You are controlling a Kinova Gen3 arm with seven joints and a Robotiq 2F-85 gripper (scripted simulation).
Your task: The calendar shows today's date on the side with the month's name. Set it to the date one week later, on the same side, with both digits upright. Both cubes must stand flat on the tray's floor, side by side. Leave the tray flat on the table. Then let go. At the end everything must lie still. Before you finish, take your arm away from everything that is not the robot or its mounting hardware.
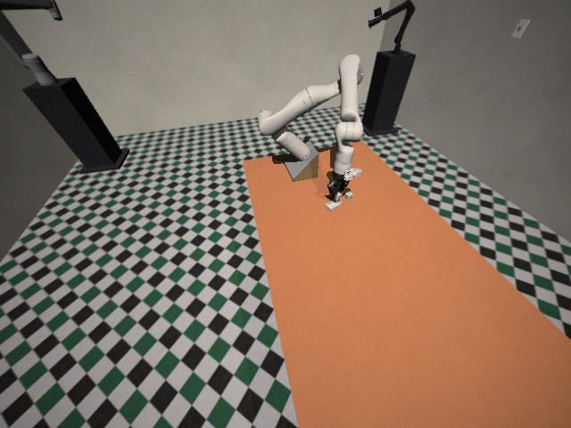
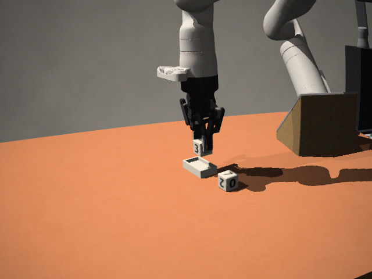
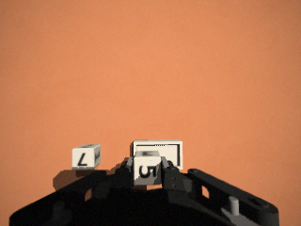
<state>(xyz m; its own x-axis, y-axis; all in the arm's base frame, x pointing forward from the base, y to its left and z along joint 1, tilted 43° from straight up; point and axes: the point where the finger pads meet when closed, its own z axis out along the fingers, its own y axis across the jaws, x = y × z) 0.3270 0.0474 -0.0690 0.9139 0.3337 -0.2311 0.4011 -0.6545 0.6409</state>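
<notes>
Right now the white calendar tray is 6 cm below my hand, 2 cm to the right of it and 1 cm ahead of it. Round my hand: cube 8 cm to the left, 6 cm below, 4 cm behind.
</notes>
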